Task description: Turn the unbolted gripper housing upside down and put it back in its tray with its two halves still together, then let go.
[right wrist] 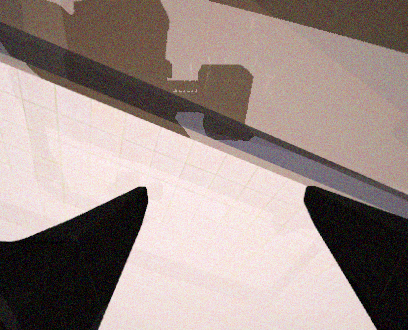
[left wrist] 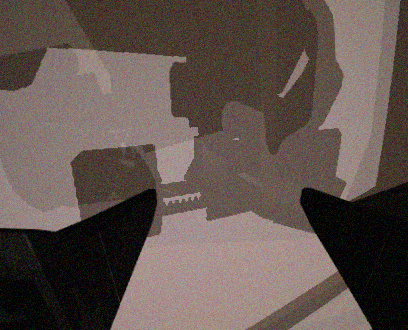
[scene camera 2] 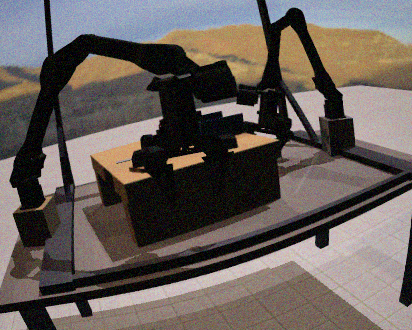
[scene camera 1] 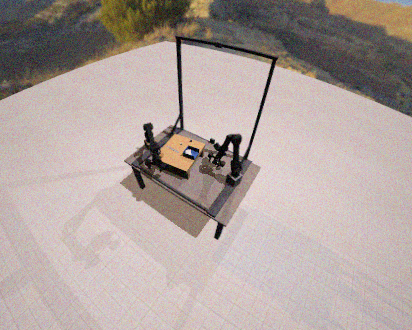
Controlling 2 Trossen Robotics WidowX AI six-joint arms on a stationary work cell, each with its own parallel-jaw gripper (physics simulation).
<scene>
My left gripper is open, holding nothing. My right gripper is open, holding nothing. I also see a table edge.
My left gripper shows as well in the left wrist view. My right gripper is seen too in the right wrist view.
</scene>
